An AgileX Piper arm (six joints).
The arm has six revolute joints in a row. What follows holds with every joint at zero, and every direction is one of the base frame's.
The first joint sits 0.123 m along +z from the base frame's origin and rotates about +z.
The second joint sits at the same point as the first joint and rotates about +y.
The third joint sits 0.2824 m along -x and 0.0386 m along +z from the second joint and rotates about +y.
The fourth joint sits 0.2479 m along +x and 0.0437 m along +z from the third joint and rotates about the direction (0.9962, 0, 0.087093).
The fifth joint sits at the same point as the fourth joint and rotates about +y.
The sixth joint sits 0.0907 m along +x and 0.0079 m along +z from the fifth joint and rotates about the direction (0.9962, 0, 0.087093).
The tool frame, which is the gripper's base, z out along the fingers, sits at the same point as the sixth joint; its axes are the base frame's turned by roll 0, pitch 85.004 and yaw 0 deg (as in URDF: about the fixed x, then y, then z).
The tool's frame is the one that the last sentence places.
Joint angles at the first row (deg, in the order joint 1, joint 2, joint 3, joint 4, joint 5, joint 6):
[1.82 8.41 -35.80 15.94 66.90 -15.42]
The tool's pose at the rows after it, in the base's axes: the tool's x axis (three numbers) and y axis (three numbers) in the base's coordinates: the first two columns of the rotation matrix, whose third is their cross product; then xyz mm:
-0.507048 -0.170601 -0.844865 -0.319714 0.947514 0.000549 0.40 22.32 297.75
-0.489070 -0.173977 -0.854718 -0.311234 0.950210 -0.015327 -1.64 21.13 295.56
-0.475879 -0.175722 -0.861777 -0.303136 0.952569 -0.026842 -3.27 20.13 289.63
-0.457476 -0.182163 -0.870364 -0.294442 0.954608 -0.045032 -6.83 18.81 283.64
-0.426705 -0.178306 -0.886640 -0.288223 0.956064 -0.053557 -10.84 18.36 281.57
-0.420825 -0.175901 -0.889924 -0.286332 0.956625 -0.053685 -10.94 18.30 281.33
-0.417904 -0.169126 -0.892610 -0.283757 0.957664 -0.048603 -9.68 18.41 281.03
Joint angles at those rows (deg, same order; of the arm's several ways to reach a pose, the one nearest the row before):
[1.82 7.31 -33.68 15.59 65.67 -15.72]
[1.82 6.05 -33.10 14.86 65.04 -15.76]
[1.82 4.39 -31.73 14.26 64.34 -15.76]
[1.82 2.16 -30.48 13.43 64.04 -15.83]
[1.82 0.14 -29.94 13.27 63.42 -15.71]
[1.82 -0.09 -29.80 13.27 63.09 -15.64]
[1.82 0.00 -29.55 13.40 62.45 -15.45]

